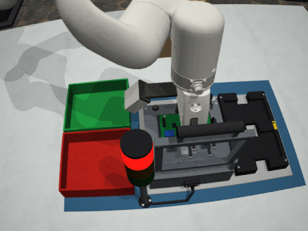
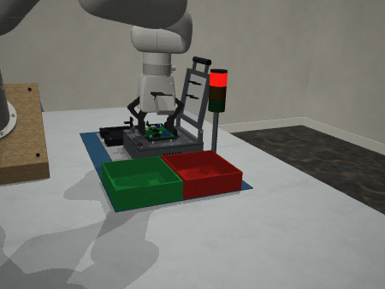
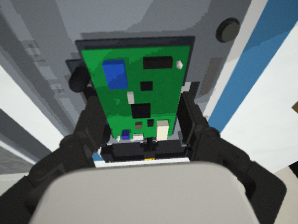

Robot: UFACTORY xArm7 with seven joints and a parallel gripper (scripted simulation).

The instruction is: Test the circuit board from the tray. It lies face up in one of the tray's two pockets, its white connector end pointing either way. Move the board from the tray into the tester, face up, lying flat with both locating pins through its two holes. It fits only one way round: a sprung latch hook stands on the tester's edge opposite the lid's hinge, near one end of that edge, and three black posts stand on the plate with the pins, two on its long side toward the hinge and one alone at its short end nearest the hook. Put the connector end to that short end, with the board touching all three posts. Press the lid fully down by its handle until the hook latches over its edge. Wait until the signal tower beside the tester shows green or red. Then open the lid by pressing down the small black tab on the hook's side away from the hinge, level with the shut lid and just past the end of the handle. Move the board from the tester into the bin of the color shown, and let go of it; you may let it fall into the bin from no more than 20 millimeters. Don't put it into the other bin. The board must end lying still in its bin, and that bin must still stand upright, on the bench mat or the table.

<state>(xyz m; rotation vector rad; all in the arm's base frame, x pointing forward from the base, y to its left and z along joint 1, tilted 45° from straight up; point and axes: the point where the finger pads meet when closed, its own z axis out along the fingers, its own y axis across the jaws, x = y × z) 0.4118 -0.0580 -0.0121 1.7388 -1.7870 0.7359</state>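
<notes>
Now: hand 10 mm above the green circuit board. From my hand the other things lie so: tester plate 10 mm ahead, 10 mm to the left, 10 mm below; then tester lid 120 mm ahead, 100 mm above; then latch hook 60 mm behind, 60 mm to the left, 10 mm above.
</notes>
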